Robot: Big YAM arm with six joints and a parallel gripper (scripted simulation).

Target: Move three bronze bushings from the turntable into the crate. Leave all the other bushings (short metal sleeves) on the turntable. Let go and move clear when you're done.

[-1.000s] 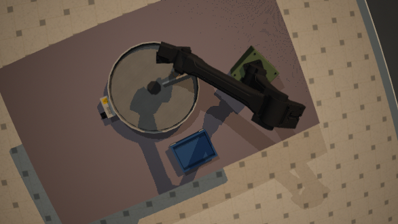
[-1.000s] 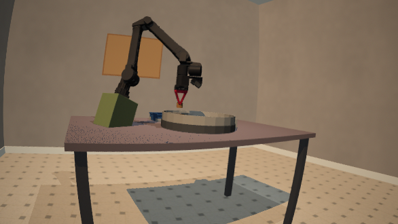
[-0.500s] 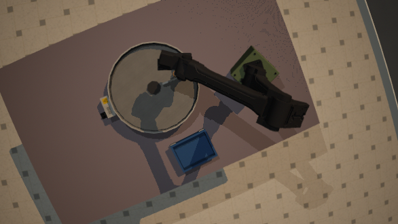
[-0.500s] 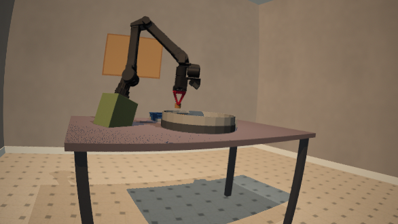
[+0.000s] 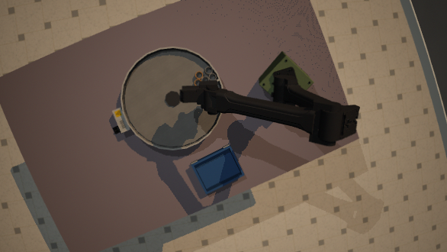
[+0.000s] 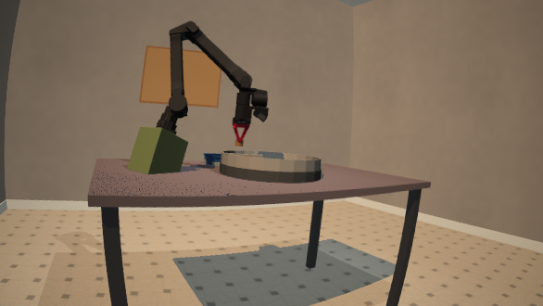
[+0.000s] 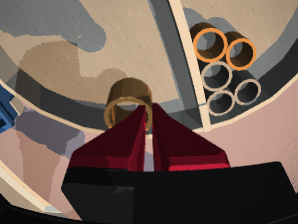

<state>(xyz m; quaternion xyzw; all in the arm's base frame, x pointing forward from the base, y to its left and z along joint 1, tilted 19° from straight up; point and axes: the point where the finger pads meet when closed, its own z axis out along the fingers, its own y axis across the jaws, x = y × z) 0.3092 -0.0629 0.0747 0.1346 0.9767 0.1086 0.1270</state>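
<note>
The blue crate is 320 mm to the left of my hand, 120 mm below it and 50 mm ahead of it. Round my hand: turntable: 140 mm ahead, 90 mm below, 30 mm to the right.
</note>
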